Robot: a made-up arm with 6 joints.
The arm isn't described. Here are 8 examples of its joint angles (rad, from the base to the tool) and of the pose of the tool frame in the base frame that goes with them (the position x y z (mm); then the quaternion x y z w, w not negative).
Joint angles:
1: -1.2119 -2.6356 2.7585 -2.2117 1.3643 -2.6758
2: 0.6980 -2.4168 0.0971 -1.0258 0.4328 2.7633
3: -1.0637 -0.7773 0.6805 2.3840 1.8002 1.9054
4: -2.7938 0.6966 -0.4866 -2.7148 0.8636 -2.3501
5: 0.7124 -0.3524 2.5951 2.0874 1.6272 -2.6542
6: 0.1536 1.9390 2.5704 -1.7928 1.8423 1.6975
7: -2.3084 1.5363 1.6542 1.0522 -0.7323 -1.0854
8: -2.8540 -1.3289 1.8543 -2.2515 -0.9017 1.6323
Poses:
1: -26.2 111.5 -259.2 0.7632 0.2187 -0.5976 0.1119
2: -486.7 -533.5 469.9 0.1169 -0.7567 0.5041 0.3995
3: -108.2 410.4 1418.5 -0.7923 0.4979 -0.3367 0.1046
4: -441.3 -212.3 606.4 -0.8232 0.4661 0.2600 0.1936
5: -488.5 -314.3 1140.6 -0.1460 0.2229 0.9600 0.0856
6: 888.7 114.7 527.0 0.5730 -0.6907 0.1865 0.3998
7: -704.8 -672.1 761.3 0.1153 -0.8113 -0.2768 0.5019
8: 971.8 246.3 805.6 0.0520 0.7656 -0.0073 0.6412
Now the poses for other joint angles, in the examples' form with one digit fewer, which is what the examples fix.
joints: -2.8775 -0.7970 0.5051 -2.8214 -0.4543 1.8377
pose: 267 -1 1437 -0.031 -0.173 0.371 0.912
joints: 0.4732 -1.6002 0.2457 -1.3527 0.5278 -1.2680
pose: -519 -334 1047 0.084 -0.101 -0.253 0.959
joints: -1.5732 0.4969 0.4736 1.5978 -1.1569 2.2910
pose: -6 -720 1207 -0.398 -0.672 0.619 0.084
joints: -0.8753 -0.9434 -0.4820 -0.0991 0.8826 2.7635
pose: -148 17 1202 -0.174 0.008 -0.419 0.891
